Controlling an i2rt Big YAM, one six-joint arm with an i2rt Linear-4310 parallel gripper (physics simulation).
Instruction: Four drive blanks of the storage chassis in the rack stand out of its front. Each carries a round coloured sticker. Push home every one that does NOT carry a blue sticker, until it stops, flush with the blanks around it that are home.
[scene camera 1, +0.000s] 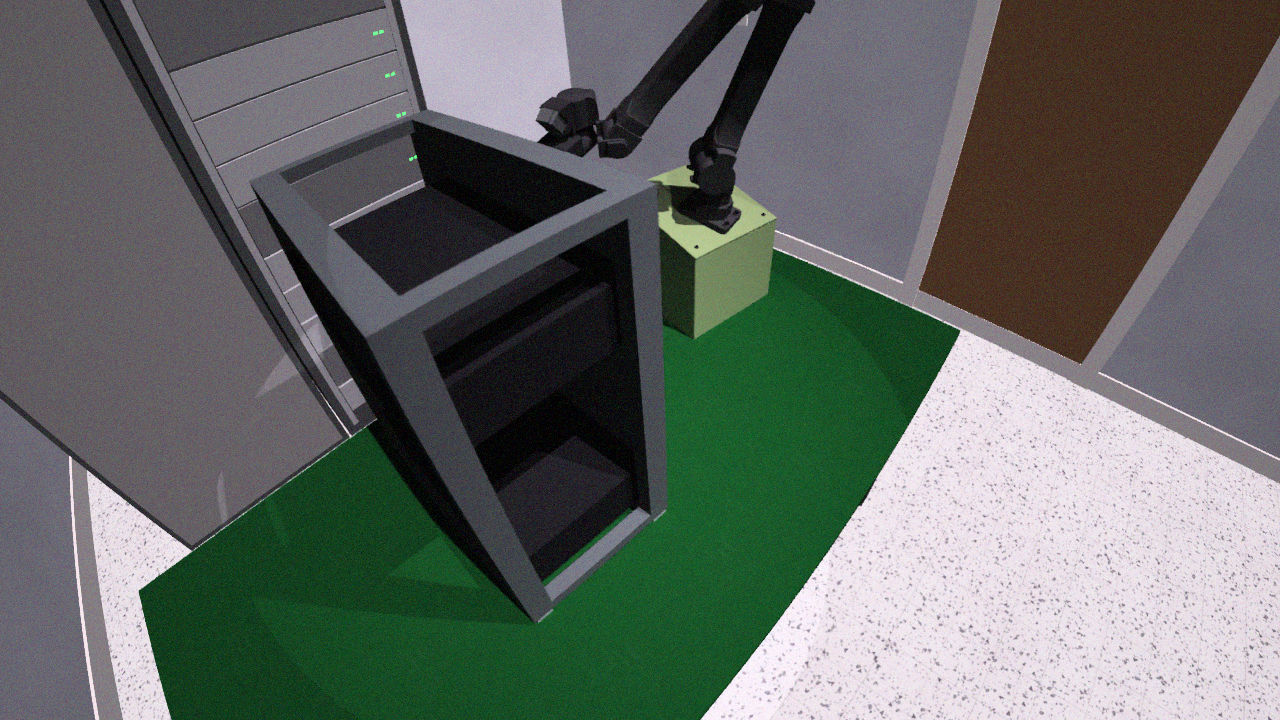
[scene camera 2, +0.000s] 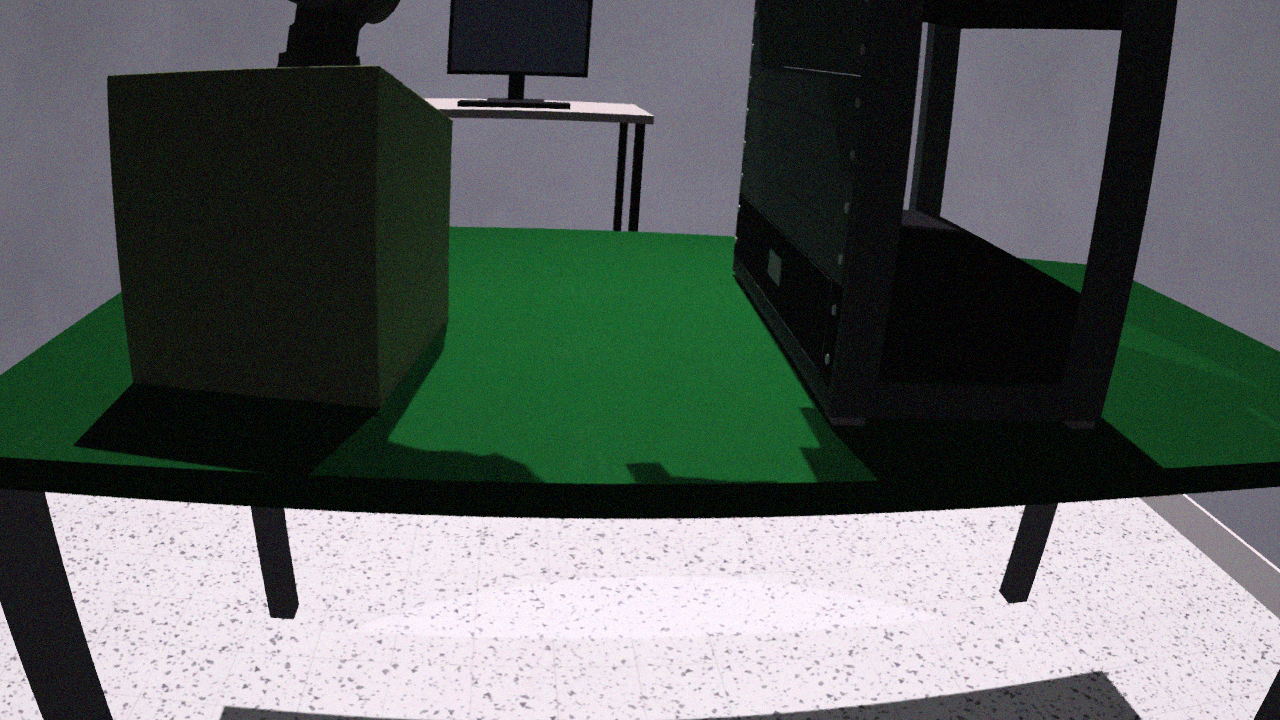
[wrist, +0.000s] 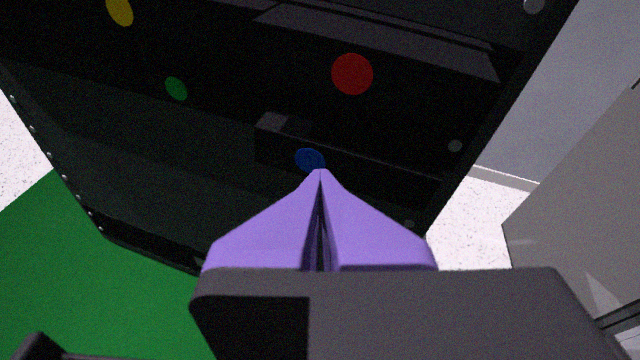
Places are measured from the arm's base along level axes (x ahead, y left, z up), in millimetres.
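Where they show: gripper, between the fingertips: (wrist: 320, 180); arm's base, origin of its link: (scene camera 1: 709, 214) (scene camera 2: 314, 104).
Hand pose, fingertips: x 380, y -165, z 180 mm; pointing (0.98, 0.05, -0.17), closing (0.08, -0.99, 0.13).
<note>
Things, the pixels of their top centre, and the offset from my fingertips. "spot": a spot on its surface instead. Level surfaces: height alone.
- yellow sticker, a spot on its surface: (wrist: 119, 10) spot: dz +38, dx +75, dy +128 mm
- green sticker, centre of its top: (wrist: 173, 76) dz -9, dx +91, dy +112 mm
- rack, centre of its top: (scene camera 1: 412, 174) dz +164, dx +249, dy +111 mm
- green table top, height of its surface: dz -421 mm
In the wrist view the chassis front is very dark. The blank with the red sticker (wrist: 352, 74) stands out, its top face showing. Below it the blank with the blue sticker (wrist: 310, 160) stands out, its left end showing. The yellow sticker (wrist: 119, 10) and the green sticker (wrist: 176, 88) are at upper left; their blanks look about flush, though the dark hides their edges. My gripper (wrist: 320, 180) is shut and empty, purple tips just under the blue sticker in the picture; contact cannot be told. In scene camera 1 its fingers are hidden behind the rack (scene camera 1: 651, 358) (scene camera 2: 872, 223).
The rack stands on the green table top (scene camera 1: 760, 429) (scene camera 2: 581, 358). The arm's pale green base block (scene camera 1: 733, 277) (scene camera 2: 250, 232) stands in front of the rack's face. A large grey cabinet (scene camera 1: 179, 268) stands beyond the rack. A monitor (scene camera 2: 519, 35) is on a desk behind.
</note>
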